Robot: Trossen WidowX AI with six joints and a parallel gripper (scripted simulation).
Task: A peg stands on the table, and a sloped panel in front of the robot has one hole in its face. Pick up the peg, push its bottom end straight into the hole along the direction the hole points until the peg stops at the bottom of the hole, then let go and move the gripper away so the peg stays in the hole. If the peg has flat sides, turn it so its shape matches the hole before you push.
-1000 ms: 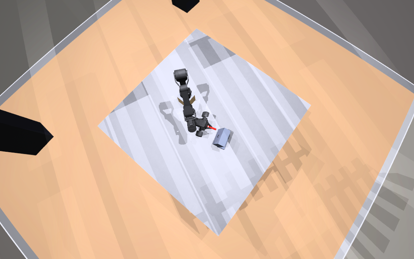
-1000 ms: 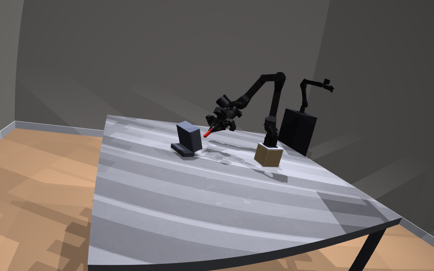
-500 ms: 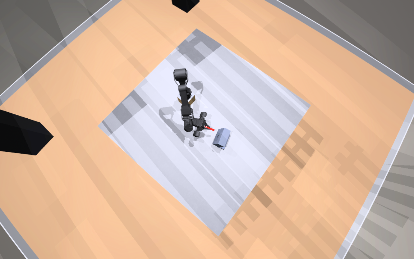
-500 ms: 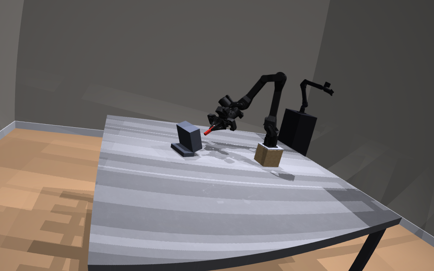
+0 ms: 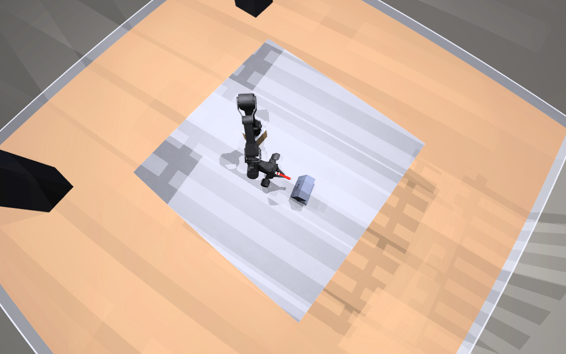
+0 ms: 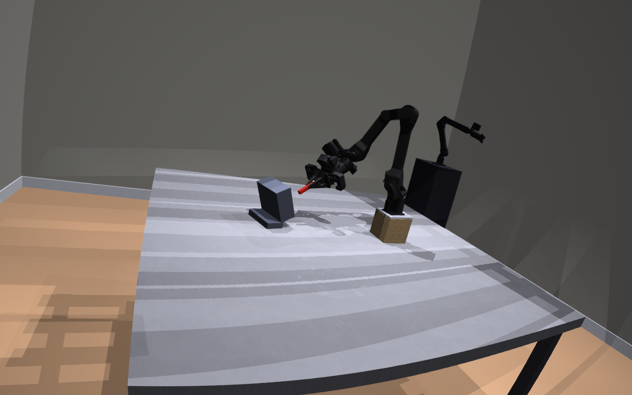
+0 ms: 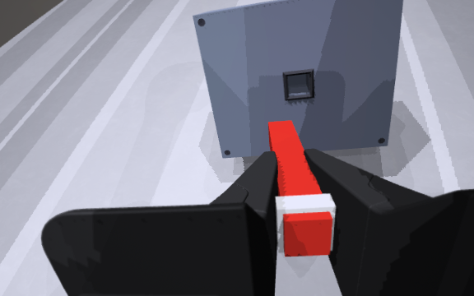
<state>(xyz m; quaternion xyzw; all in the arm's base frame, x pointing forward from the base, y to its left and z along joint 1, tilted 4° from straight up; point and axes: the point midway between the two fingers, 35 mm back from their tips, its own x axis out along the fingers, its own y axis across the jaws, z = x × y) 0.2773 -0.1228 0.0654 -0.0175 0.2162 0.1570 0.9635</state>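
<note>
Right now my gripper tip is 12 cm short of the sloped panel, 2 cm to the right of it and 5 cm above it. Also, from my gripper tip: red square peg: 2 cm behind, 1 cm to the right, 1 cm above; then low foot: 14 cm ahead, 3 cm to the left, 12 cm below.
</note>
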